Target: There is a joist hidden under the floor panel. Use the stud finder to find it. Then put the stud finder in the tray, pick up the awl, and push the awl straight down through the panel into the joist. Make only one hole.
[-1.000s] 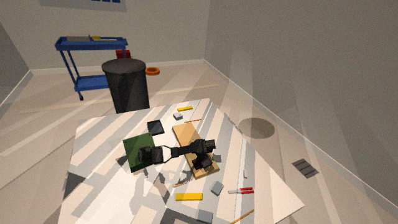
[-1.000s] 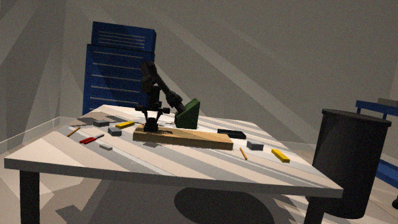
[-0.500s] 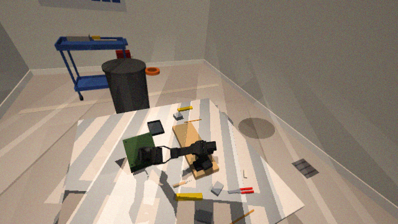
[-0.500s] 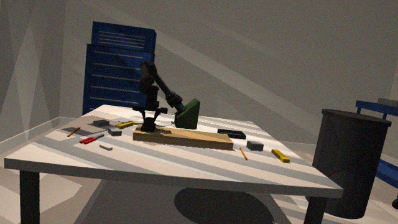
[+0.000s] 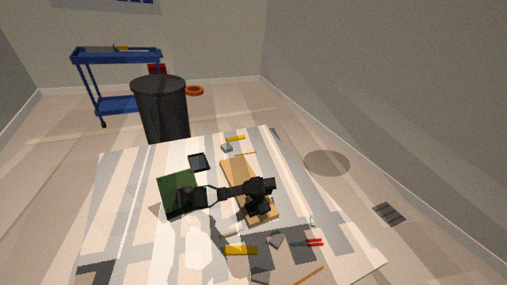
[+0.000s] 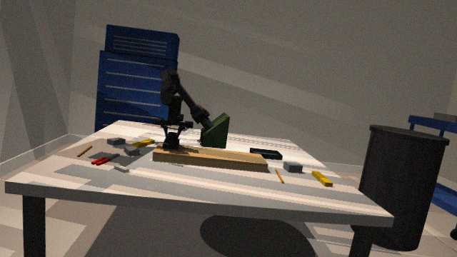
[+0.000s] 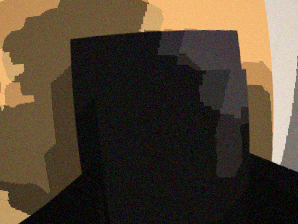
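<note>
My gripper tip is now 2 cm past the stud finder and 2 cm below it. From my gripper tip the other things lie so: awl: 15 cm behind, 8 cm to the right, 7 cm below; then black tray: 27 cm behind, 49 cm to the left, 6 cm below.
</note>
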